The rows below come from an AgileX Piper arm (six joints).
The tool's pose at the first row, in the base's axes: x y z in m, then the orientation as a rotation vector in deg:
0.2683, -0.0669, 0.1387, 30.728, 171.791, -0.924
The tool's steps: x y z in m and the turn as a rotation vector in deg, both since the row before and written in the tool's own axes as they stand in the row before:
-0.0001, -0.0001, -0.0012, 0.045, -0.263, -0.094
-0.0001, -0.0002, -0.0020, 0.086, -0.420, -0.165
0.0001, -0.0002, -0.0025, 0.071, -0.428, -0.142
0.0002, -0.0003, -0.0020, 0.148, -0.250, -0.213
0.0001, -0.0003, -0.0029, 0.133, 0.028, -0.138
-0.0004, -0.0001, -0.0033, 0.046, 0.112, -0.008
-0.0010, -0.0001, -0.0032, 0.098, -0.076, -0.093
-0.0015, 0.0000, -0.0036, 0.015, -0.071, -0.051
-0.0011, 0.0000, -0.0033, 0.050, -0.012, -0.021
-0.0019, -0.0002, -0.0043, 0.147, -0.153, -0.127
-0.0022, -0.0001, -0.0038, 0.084, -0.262, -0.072
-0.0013, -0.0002, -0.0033, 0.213, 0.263, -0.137
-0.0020, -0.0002, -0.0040, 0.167, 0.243, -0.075
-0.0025, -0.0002, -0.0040, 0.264, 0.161, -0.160
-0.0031, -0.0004, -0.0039, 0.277, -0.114, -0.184
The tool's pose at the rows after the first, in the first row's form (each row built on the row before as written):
0.2682, -0.0670, 0.1399, 30.548, 171.568, -1.067
0.2680, -0.0672, 0.1419, 30.240, 171.217, -1.318
0.2676, -0.0673, 0.1444, 29.964, 170.849, -1.545
0.2671, -0.0674, 0.1464, 29.622, 170.684, -1.847
0.2666, -0.0675, 0.1493, 29.437, 170.766, -2.051
0.2666, -0.0676, 0.1526, 29.449, 170.883, -2.093
0.2672, -0.0679, 0.1559, 29.309, 170.847, -2.266
0.2682, -0.0682, 0.1597, 29.223, 170.793, -2.310
0.2689, -0.0684, 0.1631, 29.195, 170.793, -2.389
0.2701, -0.0690, 0.1676, 28.997, 170.697, -2.657
0.2717, -0.0696, 0.1716, 28.854, 170.471, -2.851
0.2725, -0.0700, 0.1750, 28.721, 170.790, -3.119
0.2739, -0.0706, 0.1792, 28.671, 171.067, -3.318
0.2758, -0.0714, 0.1835, 28.490, 171.298, -3.690
0.2782, -0.0725, 0.1877, 28.225, 171.268, -4.146

